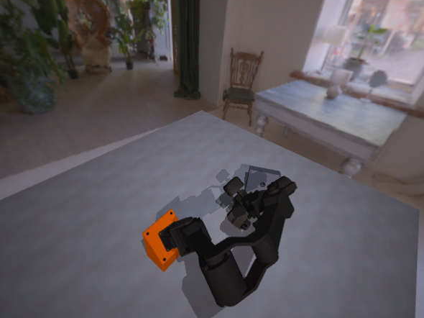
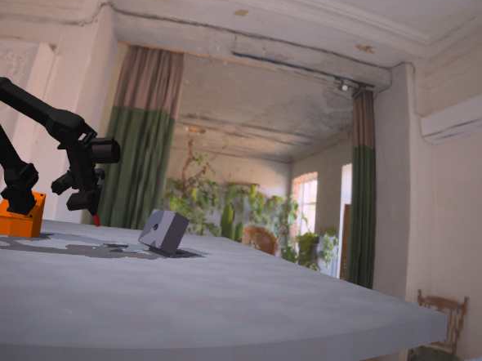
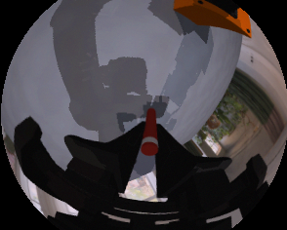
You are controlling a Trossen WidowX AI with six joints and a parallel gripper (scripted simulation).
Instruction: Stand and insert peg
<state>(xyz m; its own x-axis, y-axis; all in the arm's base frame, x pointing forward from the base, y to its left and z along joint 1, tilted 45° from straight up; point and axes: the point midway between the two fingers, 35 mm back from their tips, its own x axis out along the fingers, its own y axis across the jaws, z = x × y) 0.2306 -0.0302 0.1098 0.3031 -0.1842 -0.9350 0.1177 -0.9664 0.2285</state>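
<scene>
My gripper tip is 20 cm short of the grey sloped panel, 1 cm to the right of it and 3 cm above it. Round my gripper tip: red peg (1 cm to the right, 1 cm above).
</scene>
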